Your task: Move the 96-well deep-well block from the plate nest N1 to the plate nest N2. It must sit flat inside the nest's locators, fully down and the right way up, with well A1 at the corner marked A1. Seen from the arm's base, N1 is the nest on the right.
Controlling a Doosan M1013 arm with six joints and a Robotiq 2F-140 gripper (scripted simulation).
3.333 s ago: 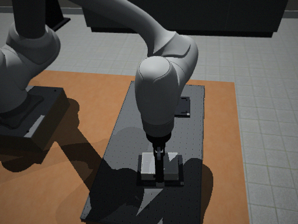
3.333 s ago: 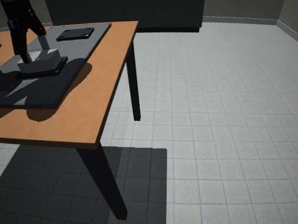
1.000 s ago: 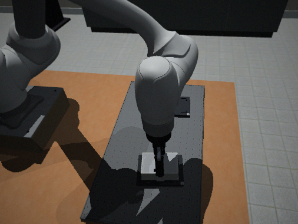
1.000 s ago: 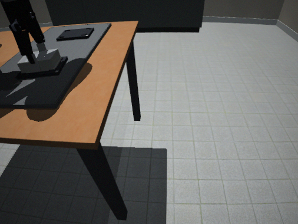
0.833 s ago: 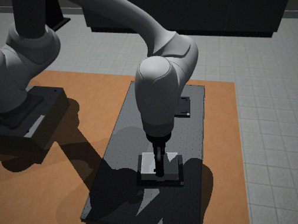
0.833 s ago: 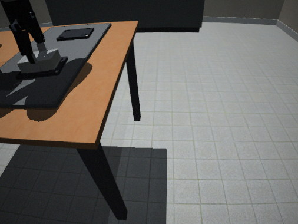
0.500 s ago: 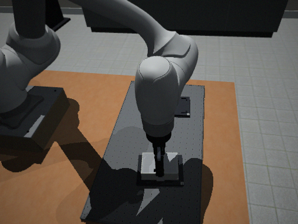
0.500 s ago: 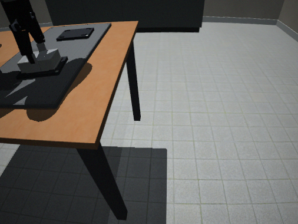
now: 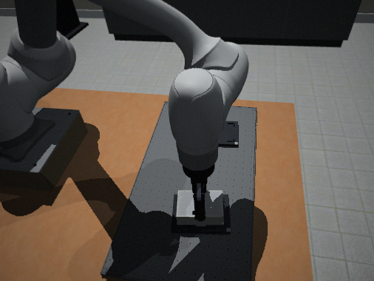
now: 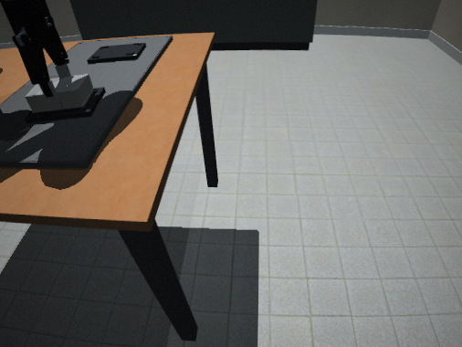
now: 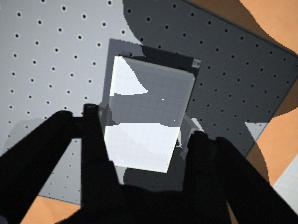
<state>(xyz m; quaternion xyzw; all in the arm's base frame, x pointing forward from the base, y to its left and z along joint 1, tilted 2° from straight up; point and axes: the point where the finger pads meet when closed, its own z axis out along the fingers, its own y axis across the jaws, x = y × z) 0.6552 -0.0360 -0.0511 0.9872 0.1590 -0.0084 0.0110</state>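
The plate nest is 40 mm below my hand. Round my hand: deep-well block (10 mm below).
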